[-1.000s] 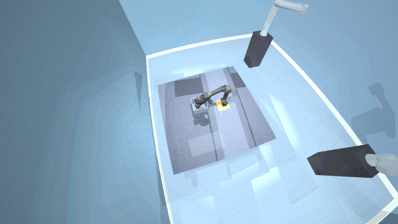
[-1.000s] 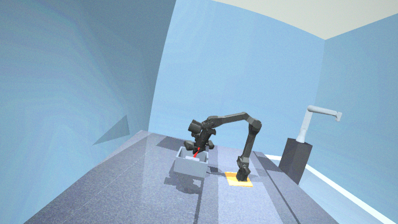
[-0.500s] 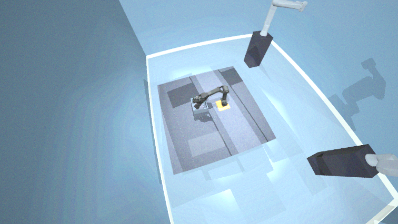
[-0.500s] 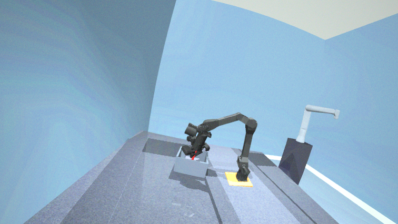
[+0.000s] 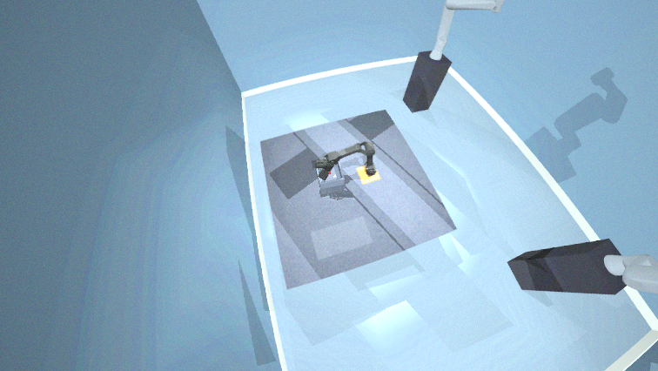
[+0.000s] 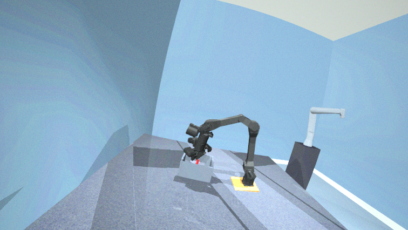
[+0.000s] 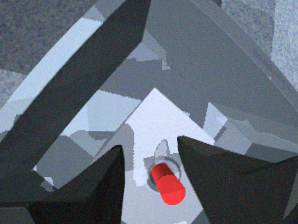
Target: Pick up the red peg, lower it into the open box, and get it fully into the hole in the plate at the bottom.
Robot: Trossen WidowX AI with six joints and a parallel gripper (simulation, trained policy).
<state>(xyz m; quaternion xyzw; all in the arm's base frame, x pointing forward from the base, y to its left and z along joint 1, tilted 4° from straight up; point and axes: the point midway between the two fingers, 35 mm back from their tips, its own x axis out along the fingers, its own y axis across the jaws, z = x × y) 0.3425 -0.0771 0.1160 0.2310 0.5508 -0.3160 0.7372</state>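
The red peg lies 20 mm behind my gripper tip, 10 mm to the left of it and 30 mm below it. Round my gripper tip: grey box 20 mm behind, 10 mm to the left, 50 mm below; then plate 20 mm behind, 10 mm to the left, 30 mm below.
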